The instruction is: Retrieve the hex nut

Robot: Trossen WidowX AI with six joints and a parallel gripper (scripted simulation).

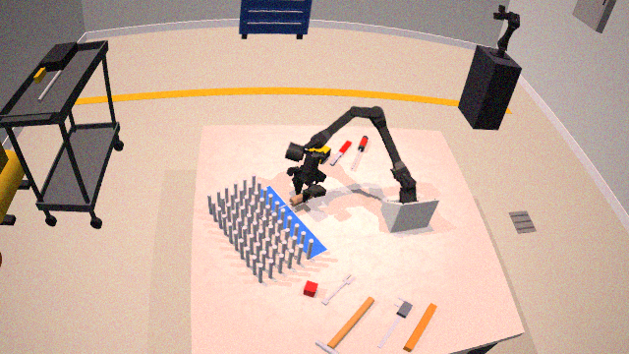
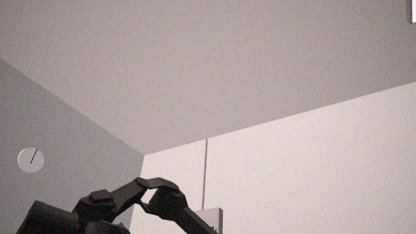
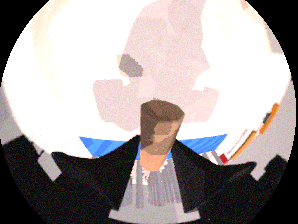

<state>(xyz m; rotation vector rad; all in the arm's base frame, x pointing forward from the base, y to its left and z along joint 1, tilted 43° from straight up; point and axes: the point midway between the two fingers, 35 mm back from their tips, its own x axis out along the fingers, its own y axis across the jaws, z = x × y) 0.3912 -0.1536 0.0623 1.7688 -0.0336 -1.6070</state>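
Now: gripper tip 8 cm to the right of the blue taped strip, 6 cm short of it and 3 cm above it. Also, from my gripper tip: brown-handled screwdriver 9 cm ahead, 5 cm to the left; then yellow block 29 cm to the right, 13 cm behind, 1 cm below; then red cube 42 cm to the left, 4 cm ahead, 1 cm below.
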